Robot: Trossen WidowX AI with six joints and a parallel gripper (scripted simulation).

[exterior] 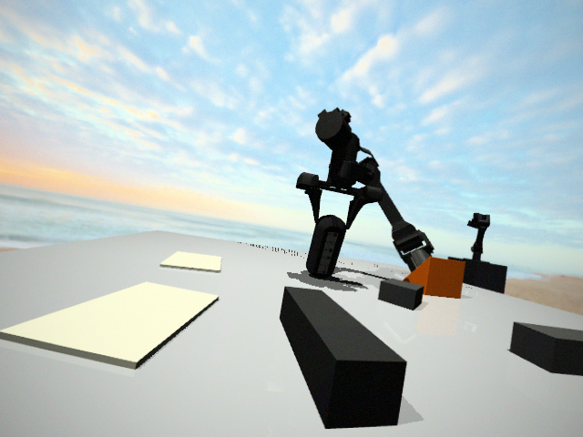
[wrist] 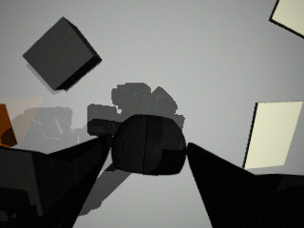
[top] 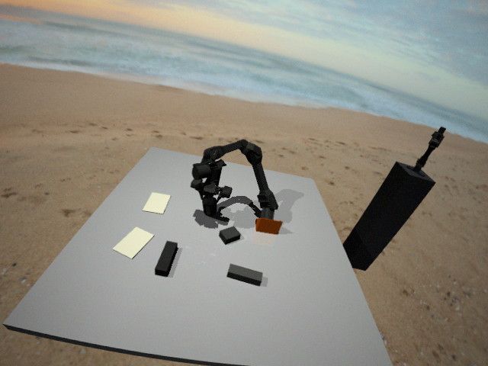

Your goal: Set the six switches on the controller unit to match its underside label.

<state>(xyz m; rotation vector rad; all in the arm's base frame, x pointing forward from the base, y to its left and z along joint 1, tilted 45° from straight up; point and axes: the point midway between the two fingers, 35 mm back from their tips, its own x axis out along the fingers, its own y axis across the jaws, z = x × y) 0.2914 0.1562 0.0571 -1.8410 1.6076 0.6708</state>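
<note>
The small dark block is 140 mm behind my gripper tip, 70 mm to the left of it and 110 mm below it. Also, from my gripper tip: long black block 90 mm ahead, 290 mm to the left, 110 mm below; then grey block 240 mm behind, 270 mm to the left, 110 mm below.
</note>
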